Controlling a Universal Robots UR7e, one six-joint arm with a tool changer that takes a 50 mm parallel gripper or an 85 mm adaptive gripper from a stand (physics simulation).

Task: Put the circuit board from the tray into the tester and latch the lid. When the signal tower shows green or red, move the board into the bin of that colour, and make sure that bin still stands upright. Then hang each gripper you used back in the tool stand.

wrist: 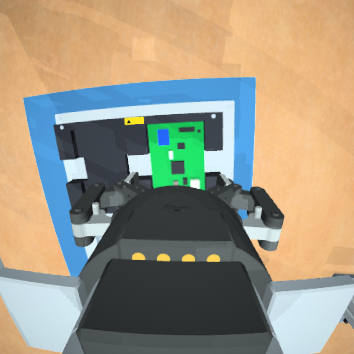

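Places are measured from the arm's base along level axes (x ahead, y right, z down), in centimetres.
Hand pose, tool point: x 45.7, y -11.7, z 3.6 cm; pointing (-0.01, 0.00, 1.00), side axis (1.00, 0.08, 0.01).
Each offset is from my tool point to the top centre of the thing. "*": to the spot under its first point. Level surfaces: height alone.
The green circuit board {dx -0.2, dy -0.5, dz +22.5 cm} (189,155) lies in the right part of the black tray {* dx +4.6, dy -4.5, dz +22.4 cm} (213,132), with its lower end hidden behind my gripper. My gripper (178,180), the adaptive one with linked fingers, is open. Its fingertips stand apart to the left and right of the board's lower part in the view, and nothing is seen held between them. The height of the tips above the board is hard to tell. The tester, signal tower, bins and tool stand cannot be made out.
The tray has a dark recess {* dx -10.3, dy -2.2, dz +23.4 cm} (102,155) left of the board and a yellow warning label {dx -5.2, dy -6.6, dz +22.4 cm} (134,121) at its top edge. It lies on a white panel with a blue border (140,92) on the wooden table {dz +25.2 cm} (300,125). A dark grey part {* dx +33.8, dy +33.9, dz +21.0 cm} (346,318) shows at the lower right edge.
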